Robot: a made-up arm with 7 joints.
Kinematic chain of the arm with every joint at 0, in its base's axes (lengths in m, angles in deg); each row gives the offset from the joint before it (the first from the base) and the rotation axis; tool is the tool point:
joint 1: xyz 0 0 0 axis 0 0.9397 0.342
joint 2: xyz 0 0 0 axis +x
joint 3: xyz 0 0 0 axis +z
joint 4: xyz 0.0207 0 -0.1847 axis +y
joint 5: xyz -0.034 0 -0.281 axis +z
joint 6: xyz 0 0 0 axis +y
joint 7: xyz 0 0 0 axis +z
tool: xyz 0 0 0
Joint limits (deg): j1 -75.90..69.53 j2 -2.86..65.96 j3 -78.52..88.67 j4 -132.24..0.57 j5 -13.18..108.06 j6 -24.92..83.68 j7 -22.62..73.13
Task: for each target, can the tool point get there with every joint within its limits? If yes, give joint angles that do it. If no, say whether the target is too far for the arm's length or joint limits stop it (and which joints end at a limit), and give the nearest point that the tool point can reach.
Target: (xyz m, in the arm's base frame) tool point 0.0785 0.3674 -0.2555
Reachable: yes | joints 4.01 35.29 56.00 -42.56 33.04 48.92 22.05
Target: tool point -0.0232 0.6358 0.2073
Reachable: no: too far | nearest point -0.0503 0.4178 0.0999 | short by 0.245 m
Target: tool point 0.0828 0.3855 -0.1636
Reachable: yes | joints -2.88 30.70 74.54 -63.33 94.44 -3.79 23.27
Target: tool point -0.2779 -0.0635 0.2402
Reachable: no: joint limits stop it (at a limit: joint 1, joint 2, joint 4) | nearest point -0.0963 0.0917 0.2146 | short by 0.240 m
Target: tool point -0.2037 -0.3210 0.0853
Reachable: no: joint limits stop it (at a limit: joint 1, joint 2, joint 4) | nearest point -0.0474 -0.2469 0.0229 | short by 0.184 m
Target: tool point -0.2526 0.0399 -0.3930
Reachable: yes | joints 39.72 6.95 9.64 -13.07 60.32 -8.85 -0.95
